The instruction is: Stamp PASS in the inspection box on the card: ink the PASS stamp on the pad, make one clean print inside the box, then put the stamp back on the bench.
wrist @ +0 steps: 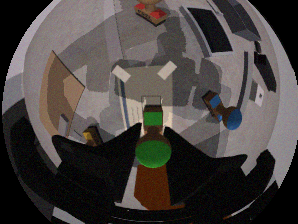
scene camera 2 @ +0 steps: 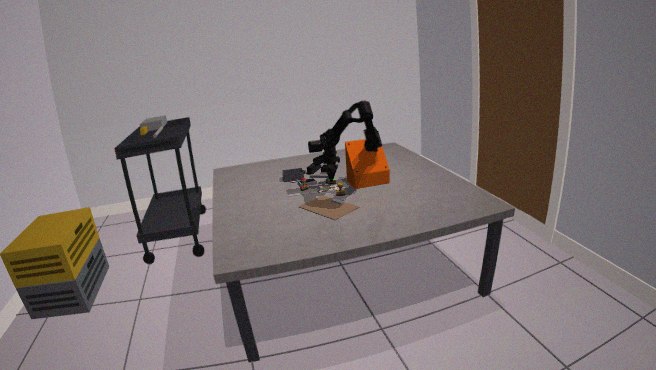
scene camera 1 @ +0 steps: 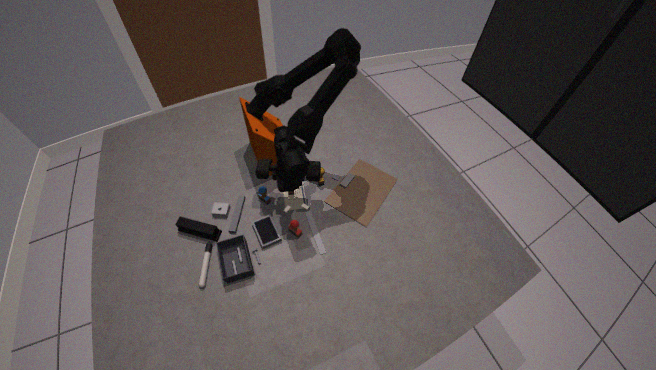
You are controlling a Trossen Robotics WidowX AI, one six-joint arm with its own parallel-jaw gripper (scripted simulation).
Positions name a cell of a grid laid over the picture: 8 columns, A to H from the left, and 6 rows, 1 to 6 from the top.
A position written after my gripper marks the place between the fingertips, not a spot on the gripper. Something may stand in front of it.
In view: my gripper (scene camera 1: D4), a green-knobbed stamp (wrist: E5), a grey tray (scene camera 1: C5), a brown cardboard sheet (scene camera 1: E4), a dark ink pad (wrist: F1) and a cream inspection card (wrist: D3).
The brown cardboard sheet also shows in the wrist view (wrist: B3) and in scene camera 2 (scene camera 2: E4). My gripper shows as well in the wrist view (wrist: E4).
